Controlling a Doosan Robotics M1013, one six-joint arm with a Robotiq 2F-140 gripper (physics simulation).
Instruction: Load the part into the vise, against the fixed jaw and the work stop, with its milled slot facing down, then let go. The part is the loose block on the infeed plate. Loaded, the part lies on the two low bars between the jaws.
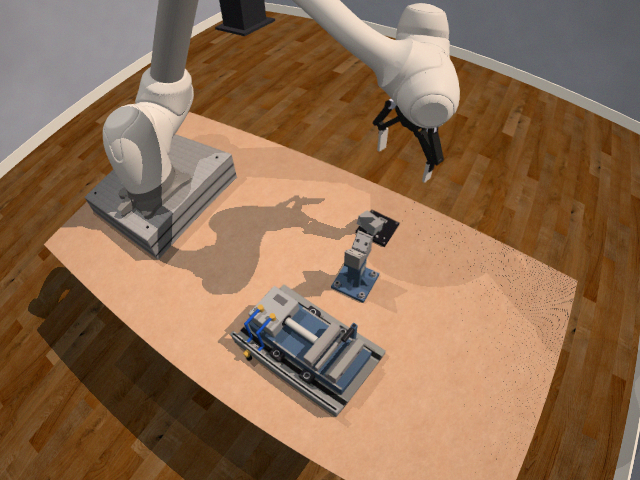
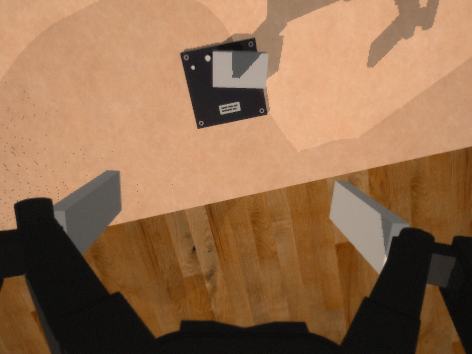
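The part, a light grey block, lies on the black infeed plate, near one edge. A shadow crosses its top; I cannot make out the milled slot. My gripper is wide open and empty, high up beyond the table's back edge and off to the side of the plate. The vise has two grey jaws, one by the white rod and the outer one. No block shows between them. A dark blue upright stands at one end of the jaw gap.
A blue stand with grey blocks on top stands between the infeed plate and the vise. Blue hoses run at the vise's left end. The robot's grey base block is at the table's left. Wooden floor lies beyond the table.
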